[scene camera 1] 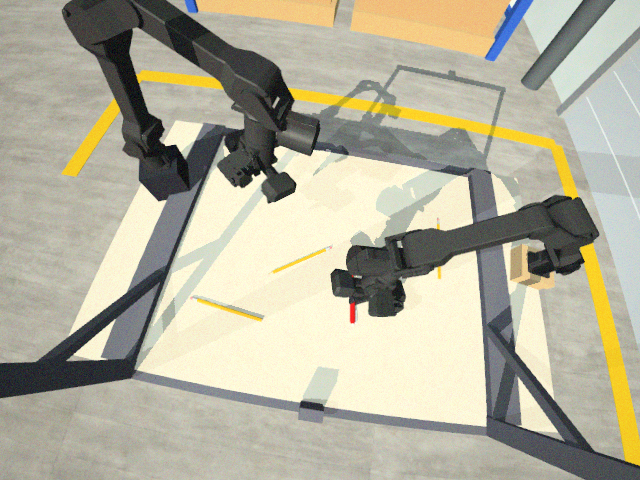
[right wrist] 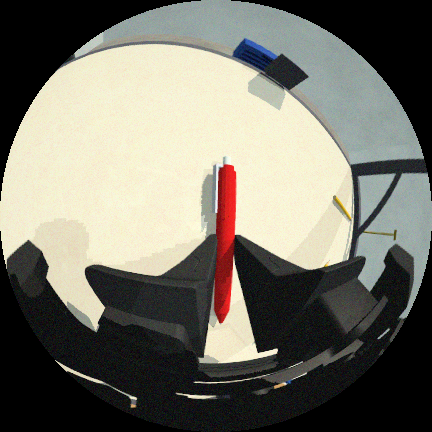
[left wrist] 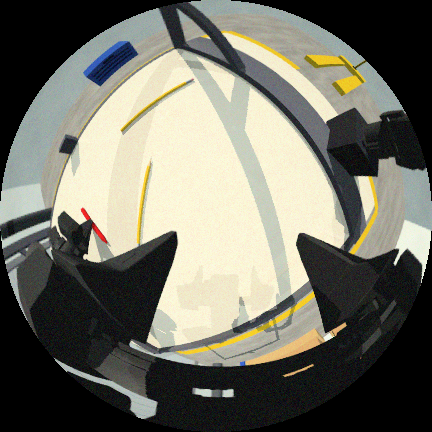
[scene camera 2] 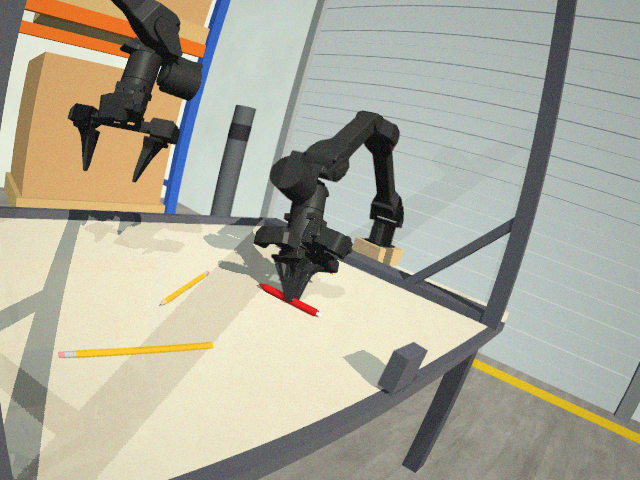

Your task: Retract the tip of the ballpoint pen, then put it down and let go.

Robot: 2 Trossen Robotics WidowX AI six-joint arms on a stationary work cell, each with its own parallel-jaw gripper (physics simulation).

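Places are measured from the left arm's base along level axes (x left, y ahead, z down), in metres.
Pixels of known places: left gripper, fingertip midpoint: (scene camera 1: 258, 189) (left wrist: 240, 238) (scene camera 2: 108, 176); right gripper, fingertip midpoint: (scene camera 1: 352, 303) (right wrist: 224, 240) (left wrist: 91, 221) (scene camera 2: 291, 302); left arm's base, link origin: (scene camera 1: 157, 161) (left wrist: 368, 140); right arm's base, link origin: (scene camera 1: 538, 264) (scene camera 2: 379, 243).
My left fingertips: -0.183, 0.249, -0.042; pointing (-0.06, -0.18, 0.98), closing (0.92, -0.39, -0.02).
Observation:
Ahead of a thing's pixels: the offset from my left fingertips to its top centre, as dx, dy, dz. "spot": to the spot under its first point.
The red ballpoint pen {-0.282, +0.168, +0.135} (scene camera 1: 352, 313) (scene camera 2: 306, 307) (left wrist: 95, 227) (right wrist: 227, 200) has a white button and a pale clip at one end and a red cone at the other. It is level, on or very close to the table top; which of the two I cannot tell. My right gripper (scene camera 2: 291, 299) (right wrist: 224, 240) points down and is shut on the pen near its middle, one finger on each side. The button sticks out; a writing point past the cone cannot be made out. My left gripper (scene camera 2: 110, 175) (left wrist: 240, 238) is open and empty, high above the table's far left part.
Yellow pencils lie on the table: one pencil {-0.148, +0.062, +0.139} (scene camera 1: 301, 259) (scene camera 2: 184, 288) left of the pen, another pencil {-0.224, -0.146, +0.141} (scene camera 1: 227, 308) (scene camera 2: 139, 349) (left wrist: 157, 102) farther left, and a third pencil {spot: -0.275, +0.424, +0.143} (scene camera 1: 438, 271) beneath the right arm. A dark block {-0.491, +0.000, +0.091} (scene camera 1: 311, 411) (scene camera 2: 403, 367) stands at the near edge.

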